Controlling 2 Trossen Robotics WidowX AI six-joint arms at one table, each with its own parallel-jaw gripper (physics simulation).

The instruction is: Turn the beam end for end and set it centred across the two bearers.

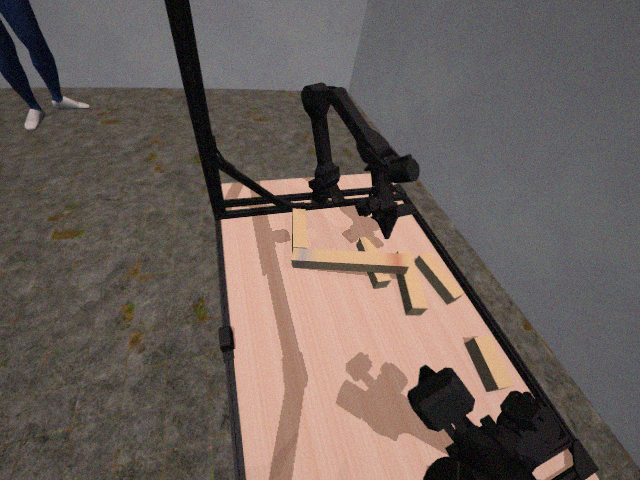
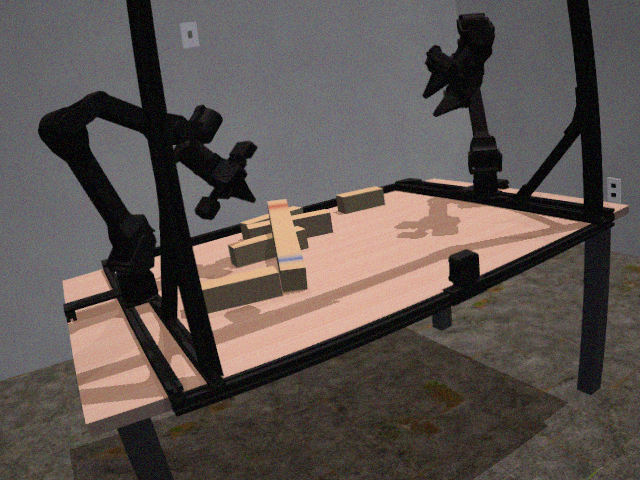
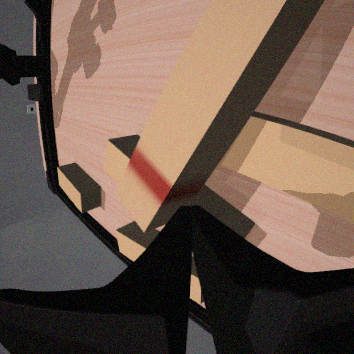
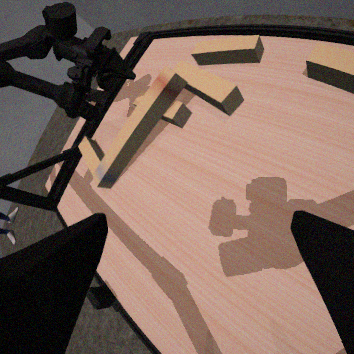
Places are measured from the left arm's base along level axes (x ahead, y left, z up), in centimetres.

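Pixels of known places: left gripper, fingertip midpoint: (image 1: 387, 238) (image 2: 254, 201) (image 3: 188, 214) (image 4: 134, 77); right gripper, fingertip midpoint: (image 2: 429, 107) (image 4: 201, 222); left arm's base, origin of the base link: (image 1: 319, 198) (image 2: 140, 299) (image 4: 93, 114); right arm's base, origin of the base link: (image 2: 486, 193) (image 3: 39, 65).
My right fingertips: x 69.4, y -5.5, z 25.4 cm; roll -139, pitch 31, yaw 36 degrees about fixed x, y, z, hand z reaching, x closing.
Observation:
For each thing: its middle in the pictures, then the offset to it from my right fingertips.
- long beam, body centre: (image 3: 263, 10) (image 2: 284, 239) (image 4: 133, 132) (image 1: 349, 260) dx -37.8, dy +5.1, dz -22.0 cm
- middle block, body centre: (image 3: 260, 143) (image 2: 268, 246) (image 4: 159, 107) (image 1: 372, 261) dx -37.9, dy +14.3, dz -25.1 cm
- further block, body centre: (image 4: 343, 69) (image 3: 77, 185) (image 2: 360, 199) (image 1: 488, 363) dx -1.2, dy +32.3, dz -25.0 cm
The long beam (image 1: 351, 259) (image 2: 284, 232) (image 3: 195, 100) (image 4: 132, 125) has a red band at one end and a blue band at the other. It crosses a middle block (image 1: 379, 276) (image 2: 253, 248) (image 3: 300, 160) (image 4: 177, 112), and its red end lies over another block (image 1: 412, 297) (image 2: 315, 223) (image 4: 217, 90). The blue end looks lower. Which blocks are the bearers I cannot tell. My left gripper (image 1: 387, 236) (image 2: 253, 199) (image 3: 188, 214) (image 4: 134, 77) is shut and empty, above the table near the red end. My right gripper (image 2: 430, 105) (image 4: 201, 222) is open and empty, high above the table.
A block (image 1: 299, 227) (image 2: 240, 291) (image 4: 90, 155) lies beside the blue end. Another block (image 1: 439, 279) (image 4: 227, 49) lies past the red end. A further block (image 1: 493, 364) (image 2: 360, 200) (image 4: 332, 65) lies near the wall-side rail. Black frame posts stand at the table's ends.

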